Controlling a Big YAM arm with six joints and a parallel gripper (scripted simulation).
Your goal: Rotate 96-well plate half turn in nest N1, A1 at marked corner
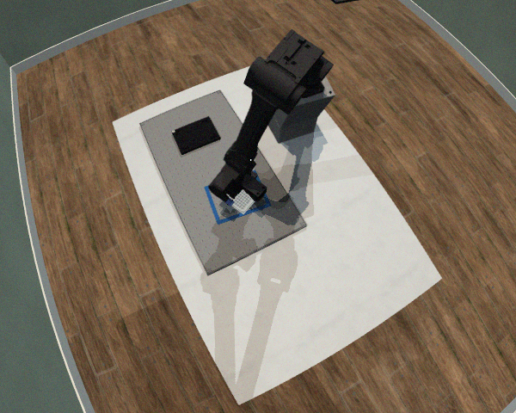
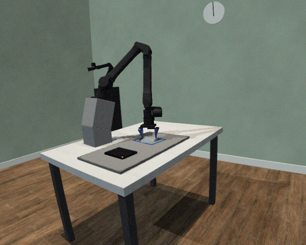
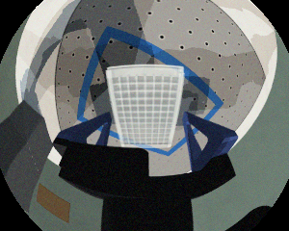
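Right now the white 96-well plate is 20 mm below my hand. Also, from my hand: white A1 mark (110 mm ahead, 360 mm to the right, 10 mm below); black plate nest N1 (30 mm ahead, 310 mm to the right, 20 mm below).
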